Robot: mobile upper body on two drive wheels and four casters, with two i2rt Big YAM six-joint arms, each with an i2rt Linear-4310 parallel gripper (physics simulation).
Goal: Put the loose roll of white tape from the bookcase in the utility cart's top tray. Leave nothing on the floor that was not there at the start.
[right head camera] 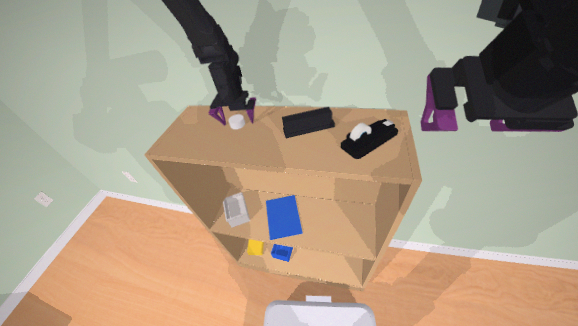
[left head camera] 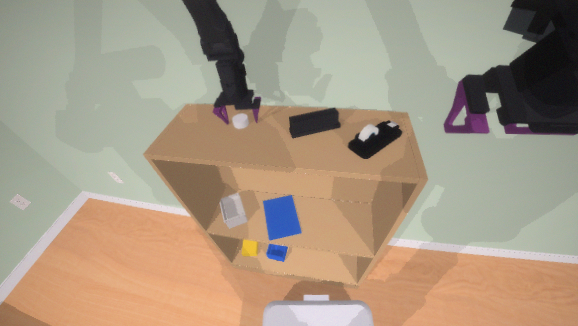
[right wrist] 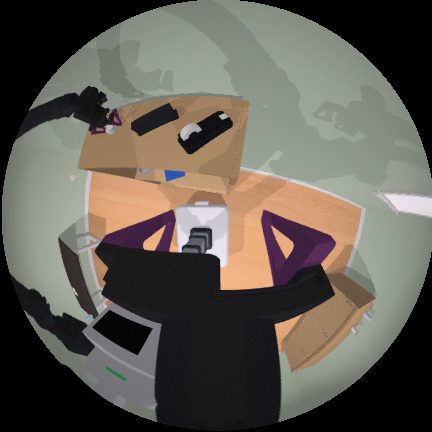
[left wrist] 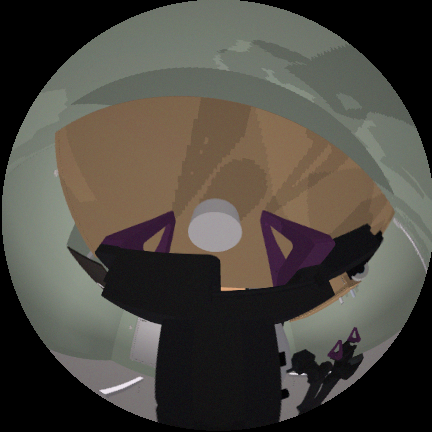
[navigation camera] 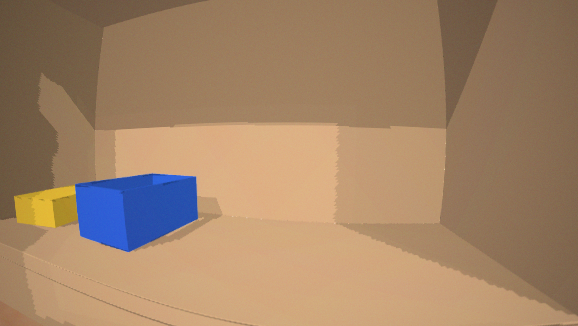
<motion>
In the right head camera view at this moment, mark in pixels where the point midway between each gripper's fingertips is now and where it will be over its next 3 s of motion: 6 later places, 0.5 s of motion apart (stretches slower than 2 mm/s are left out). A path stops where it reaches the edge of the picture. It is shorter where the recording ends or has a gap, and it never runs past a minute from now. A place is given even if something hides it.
The left gripper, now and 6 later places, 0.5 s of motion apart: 238, 123; 239, 126; 235, 130; 221, 70; 222, 72; 218, 77; 194, 115
The right gripper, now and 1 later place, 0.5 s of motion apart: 457, 126; 479, 158
</motion>
